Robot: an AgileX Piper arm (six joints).
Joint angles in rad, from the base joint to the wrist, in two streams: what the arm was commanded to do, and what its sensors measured. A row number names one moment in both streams.
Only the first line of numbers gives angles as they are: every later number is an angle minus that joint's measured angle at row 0.
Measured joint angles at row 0: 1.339, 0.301, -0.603, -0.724, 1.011, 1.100
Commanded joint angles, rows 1 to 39: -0.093, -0.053, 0.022, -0.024, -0.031, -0.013; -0.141, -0.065, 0.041, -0.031, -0.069, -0.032; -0.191, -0.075, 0.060, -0.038, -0.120, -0.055; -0.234, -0.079, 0.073, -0.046, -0.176, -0.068; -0.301, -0.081, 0.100, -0.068, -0.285, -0.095; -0.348, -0.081, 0.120, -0.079, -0.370, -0.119; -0.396, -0.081, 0.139, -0.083, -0.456, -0.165; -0.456, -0.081, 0.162, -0.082, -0.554, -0.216; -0.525, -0.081, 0.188, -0.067, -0.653, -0.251; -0.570, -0.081, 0.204, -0.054, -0.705, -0.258; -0.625, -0.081, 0.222, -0.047, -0.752, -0.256; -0.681, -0.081, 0.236, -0.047, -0.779, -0.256; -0.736, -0.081, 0.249, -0.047, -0.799, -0.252; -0.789, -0.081, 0.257, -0.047, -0.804, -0.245; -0.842, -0.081, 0.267, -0.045, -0.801, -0.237; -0.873, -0.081, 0.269, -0.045, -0.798, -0.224; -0.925, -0.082, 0.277, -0.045, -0.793, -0.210; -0.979, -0.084, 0.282, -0.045, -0.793, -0.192; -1.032, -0.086, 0.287, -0.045, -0.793, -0.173; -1.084, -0.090, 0.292, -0.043, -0.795, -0.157; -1.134, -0.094, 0.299, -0.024, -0.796, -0.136; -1.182, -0.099, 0.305, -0.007, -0.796, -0.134; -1.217, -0.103, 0.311, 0.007, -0.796, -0.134; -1.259, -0.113, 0.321, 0.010, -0.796, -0.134; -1.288, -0.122, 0.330, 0.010, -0.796, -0.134; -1.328, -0.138, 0.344, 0.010, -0.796, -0.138; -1.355, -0.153, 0.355, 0.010, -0.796, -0.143; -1.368, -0.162, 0.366, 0.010, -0.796, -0.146; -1.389, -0.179, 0.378, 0.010, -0.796, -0.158; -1.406, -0.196, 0.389, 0.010, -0.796, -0.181; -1.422, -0.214, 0.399, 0.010, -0.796, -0.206; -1.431, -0.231, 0.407, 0.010, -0.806, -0.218; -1.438, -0.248, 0.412, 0.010, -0.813, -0.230; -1.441, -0.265, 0.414, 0.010, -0.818, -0.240; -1.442, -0.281, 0.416, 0.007, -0.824, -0.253; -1.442, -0.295, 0.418, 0.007, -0.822, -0.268; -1.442, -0.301, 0.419, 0.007, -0.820, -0.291; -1.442, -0.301, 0.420, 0.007, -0.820, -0.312; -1.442, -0.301, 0.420, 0.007, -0.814, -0.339
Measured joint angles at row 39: -1.435, -0.292, 0.415, 0.005, -0.809, -0.270
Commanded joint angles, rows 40 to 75: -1.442, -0.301, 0.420, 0.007, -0.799, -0.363; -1.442, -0.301, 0.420, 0.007, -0.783, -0.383; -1.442, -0.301, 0.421, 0.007, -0.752, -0.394; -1.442, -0.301, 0.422, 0.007, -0.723, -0.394; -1.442, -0.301, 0.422, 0.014, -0.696, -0.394; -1.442, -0.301, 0.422, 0.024, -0.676, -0.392; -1.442, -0.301, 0.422, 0.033, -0.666, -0.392; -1.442, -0.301, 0.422, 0.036, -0.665, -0.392; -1.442, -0.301, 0.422, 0.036, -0.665, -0.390; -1.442, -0.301, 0.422, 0.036, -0.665, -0.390; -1.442, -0.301, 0.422, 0.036, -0.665, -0.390; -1.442, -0.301, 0.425, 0.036, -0.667, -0.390; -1.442, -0.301, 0.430, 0.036, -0.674, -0.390; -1.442, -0.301, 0.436, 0.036, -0.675, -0.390; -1.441, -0.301, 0.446, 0.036, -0.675, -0.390; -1.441, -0.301, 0.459, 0.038, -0.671, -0.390; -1.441, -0.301, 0.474, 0.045, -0.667, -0.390; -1.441, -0.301, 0.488, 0.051, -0.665, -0.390; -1.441, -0.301, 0.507, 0.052, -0.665, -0.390; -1.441, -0.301, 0.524, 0.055, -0.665, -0.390; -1.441, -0.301, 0.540, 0.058, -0.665, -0.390; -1.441, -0.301, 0.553, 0.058, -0.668, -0.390; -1.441, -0.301, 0.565, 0.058, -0.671, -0.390; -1.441, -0.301, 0.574, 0.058, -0.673, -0.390; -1.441, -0.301, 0.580, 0.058, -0.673, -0.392; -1.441, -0.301, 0.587, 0.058, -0.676, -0.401; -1.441, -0.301, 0.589, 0.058, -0.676, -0.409; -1.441, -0.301, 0.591, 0.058, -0.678, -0.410; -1.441, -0.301, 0.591, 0.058, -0.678, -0.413; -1.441, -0.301, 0.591, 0.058, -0.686, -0.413; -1.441, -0.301, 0.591, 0.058, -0.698, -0.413; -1.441, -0.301, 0.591, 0.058, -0.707, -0.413; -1.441, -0.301, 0.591, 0.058, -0.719, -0.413; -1.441, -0.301, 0.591, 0.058, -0.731, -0.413; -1.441, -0.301, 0.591, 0.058, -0.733, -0.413; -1.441, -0.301, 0.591, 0.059, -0.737, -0.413
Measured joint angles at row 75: -1.435, -0.298, 0.589, 0.051, -0.708, -0.404
